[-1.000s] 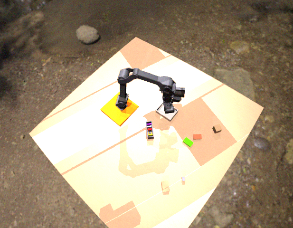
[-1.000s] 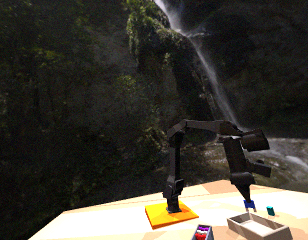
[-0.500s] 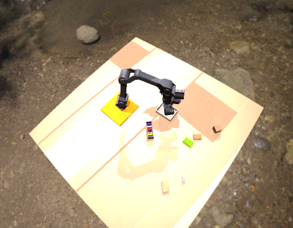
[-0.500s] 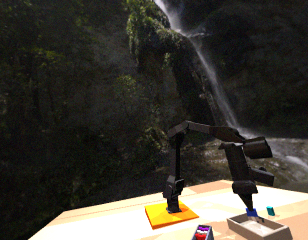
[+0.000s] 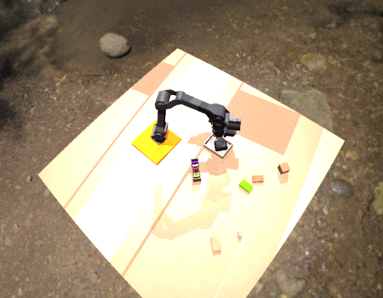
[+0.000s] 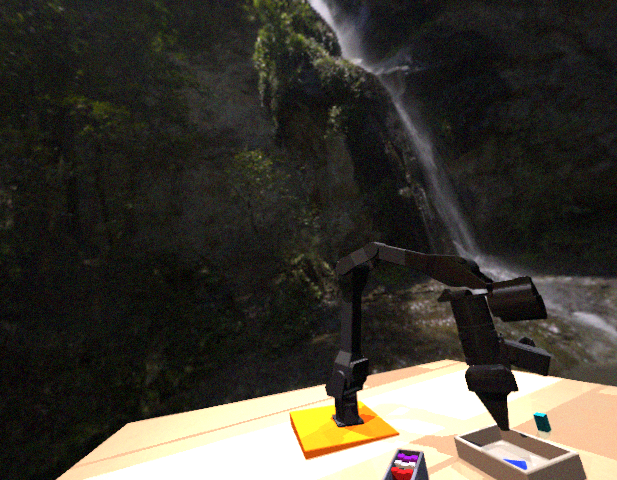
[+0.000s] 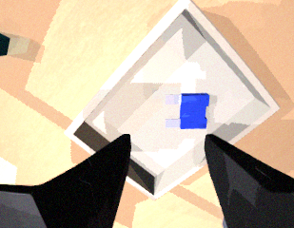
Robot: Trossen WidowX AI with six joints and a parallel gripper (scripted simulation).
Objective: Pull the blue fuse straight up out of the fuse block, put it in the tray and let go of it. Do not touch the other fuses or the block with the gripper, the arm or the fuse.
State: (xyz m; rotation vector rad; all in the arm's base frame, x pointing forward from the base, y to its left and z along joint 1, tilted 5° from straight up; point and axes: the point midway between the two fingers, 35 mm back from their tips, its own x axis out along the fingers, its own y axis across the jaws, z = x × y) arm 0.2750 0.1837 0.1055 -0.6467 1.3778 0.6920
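My gripper tip is now 10 mm short of the blue fuse, 10 mm to the left of it and 40 mm above it. Also, from my gripper tip: tray (50 mm below); then white fuse (180 mm to the right, 30 mm below); then magenta fuse (20 mm behind, 170 mm to the right, 30 mm below).
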